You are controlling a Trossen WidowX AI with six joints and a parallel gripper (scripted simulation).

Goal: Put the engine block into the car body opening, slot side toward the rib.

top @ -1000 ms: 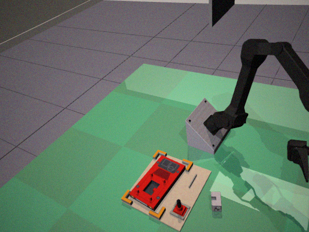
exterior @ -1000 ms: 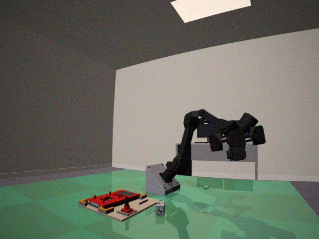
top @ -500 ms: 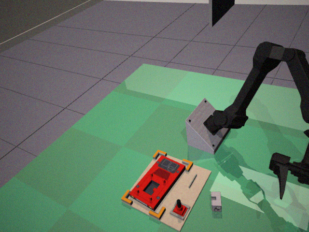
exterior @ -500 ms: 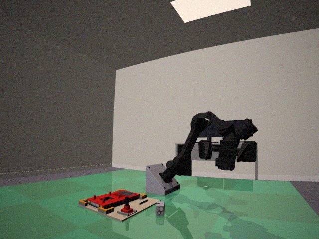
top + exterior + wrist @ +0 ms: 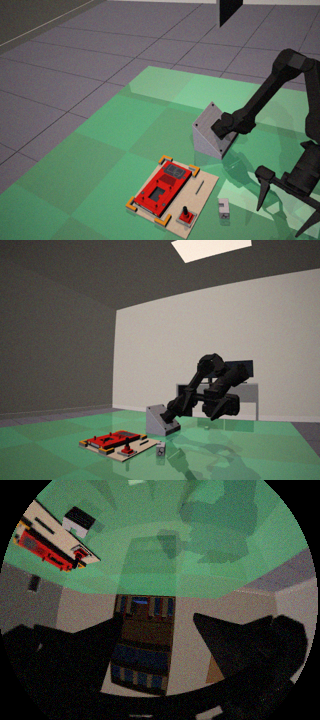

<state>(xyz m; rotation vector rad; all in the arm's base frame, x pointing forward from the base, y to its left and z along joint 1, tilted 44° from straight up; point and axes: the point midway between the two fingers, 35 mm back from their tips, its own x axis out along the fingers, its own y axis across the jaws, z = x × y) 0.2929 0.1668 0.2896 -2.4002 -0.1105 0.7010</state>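
Right now my gripper tip is 5 cm past the grey engine block, 16 cm to the left of it and 14 cm above it.
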